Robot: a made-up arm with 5 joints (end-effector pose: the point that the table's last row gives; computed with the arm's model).
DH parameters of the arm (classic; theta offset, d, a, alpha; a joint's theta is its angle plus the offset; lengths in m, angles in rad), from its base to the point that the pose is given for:
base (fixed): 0.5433 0 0.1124 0
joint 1: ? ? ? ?
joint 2: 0 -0.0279 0.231 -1.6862
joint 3: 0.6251 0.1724 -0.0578 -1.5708
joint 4: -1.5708 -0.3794 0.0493 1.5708
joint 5: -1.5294 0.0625 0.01 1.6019
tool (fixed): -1.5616 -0.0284 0 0
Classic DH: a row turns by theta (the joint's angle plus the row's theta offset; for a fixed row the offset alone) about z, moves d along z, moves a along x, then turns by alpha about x.
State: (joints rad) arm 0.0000 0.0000 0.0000 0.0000 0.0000
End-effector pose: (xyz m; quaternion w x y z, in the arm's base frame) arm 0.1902 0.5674 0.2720 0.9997 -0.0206 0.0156 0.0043
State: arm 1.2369 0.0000 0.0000 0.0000 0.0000
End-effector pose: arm -0.3542 0.3138 0.2720 0.8120 -0.0259 0.0008 0.5831
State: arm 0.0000 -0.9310 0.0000 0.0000 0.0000
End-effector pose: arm 0.2907 0.5822 0.6762 0.9045 0.2417 -0.3475 -0.0512
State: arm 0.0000 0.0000 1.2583 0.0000 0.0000
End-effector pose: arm 0.6435 0.4138 0.2720 0.8108 -0.0075 0.0248 -0.5848
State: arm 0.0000 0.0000 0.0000 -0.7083 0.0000
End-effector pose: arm 0.1546 0.5674 0.3320 0.9322 -0.0179 0.3613 0.0112
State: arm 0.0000 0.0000 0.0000 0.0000 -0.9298
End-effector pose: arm 0.1902 0.5869 0.2906 0.9028 0.4297 0.0121 0.0108
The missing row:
joint 1: 0.0818 0.5257 0.0143 -1.4554
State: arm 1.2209 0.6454 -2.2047 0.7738 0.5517
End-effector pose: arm 0.2577 -0.1636 0.3865 0.0478 0.2972 0.0802 0.9503
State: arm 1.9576 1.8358 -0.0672 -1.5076 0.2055
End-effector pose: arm 0.0811 -0.3840 0.3072 0.0559 -0.9730 0.1875 -0.1224
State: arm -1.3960 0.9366 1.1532 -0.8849 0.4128
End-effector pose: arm 0.3403 -0.0386 -0.0831 0.1390 0.1481 0.6681 -0.7158
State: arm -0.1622 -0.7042 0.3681 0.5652 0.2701
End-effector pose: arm 0.5478 0.4971 0.6497 0.8093 0.0200 -0.4247 -0.4053
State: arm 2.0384 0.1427 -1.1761 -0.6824 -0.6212
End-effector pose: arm 0.0968 -0.2075 0.3550 0.0522 -0.4028 0.2825 0.8690
